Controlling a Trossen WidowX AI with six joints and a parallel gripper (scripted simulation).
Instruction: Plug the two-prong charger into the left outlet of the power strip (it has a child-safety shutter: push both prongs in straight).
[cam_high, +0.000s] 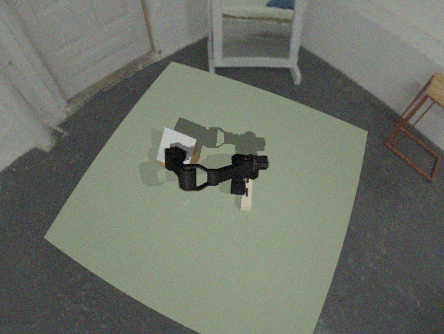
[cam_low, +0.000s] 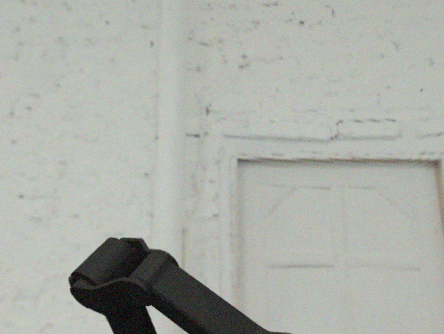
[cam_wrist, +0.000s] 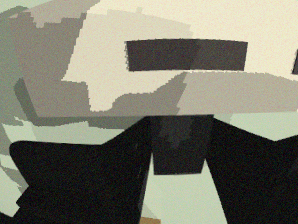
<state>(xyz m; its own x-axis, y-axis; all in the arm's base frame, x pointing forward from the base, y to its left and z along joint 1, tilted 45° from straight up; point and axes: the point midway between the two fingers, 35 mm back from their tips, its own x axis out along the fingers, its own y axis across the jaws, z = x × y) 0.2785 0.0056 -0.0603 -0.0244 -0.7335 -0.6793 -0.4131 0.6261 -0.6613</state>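
The two-prong charger lies 20 mm ahead of my gripper tip, 10 mm to the left of it and 10 mm above it.
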